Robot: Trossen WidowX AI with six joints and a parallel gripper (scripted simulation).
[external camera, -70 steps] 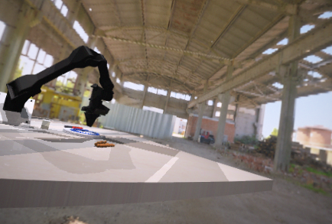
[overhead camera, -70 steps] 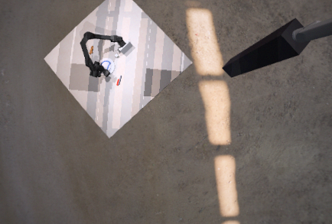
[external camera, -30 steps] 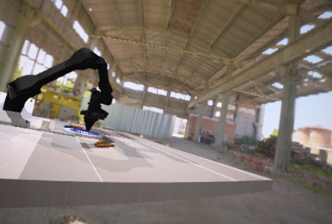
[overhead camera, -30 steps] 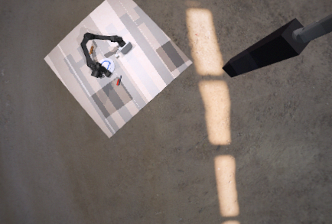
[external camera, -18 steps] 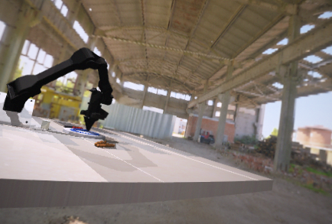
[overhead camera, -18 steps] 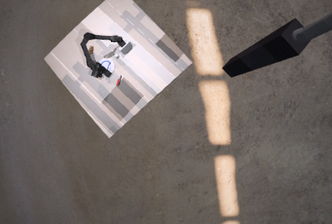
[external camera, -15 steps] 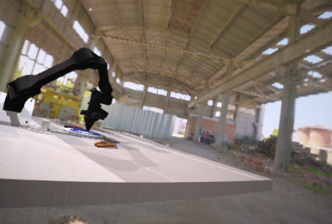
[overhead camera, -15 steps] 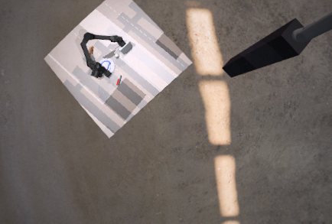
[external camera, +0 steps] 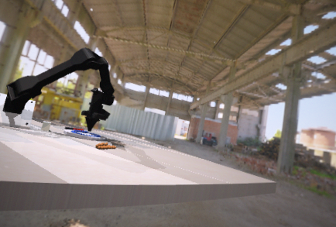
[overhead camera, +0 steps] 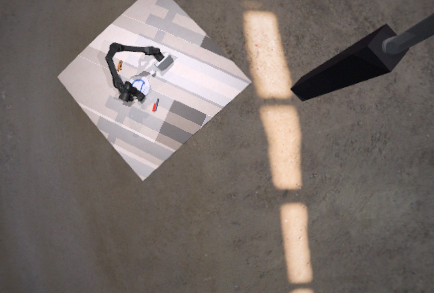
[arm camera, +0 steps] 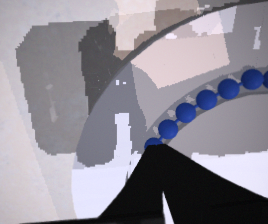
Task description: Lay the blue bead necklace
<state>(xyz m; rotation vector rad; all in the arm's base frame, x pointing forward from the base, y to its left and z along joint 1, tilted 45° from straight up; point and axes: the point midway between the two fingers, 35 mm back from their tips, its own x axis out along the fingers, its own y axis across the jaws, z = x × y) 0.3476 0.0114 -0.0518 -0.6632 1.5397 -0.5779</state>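
Right now the round white bead board is 60 mm to the right of my gripper tip, 30 mm behind it and 10 mm below it. Round my gripper tip: small white block: 210 mm behind, 40 mm to the right; then red pen-like object: 180 mm to the left, 20 mm below, 20 mm behind.
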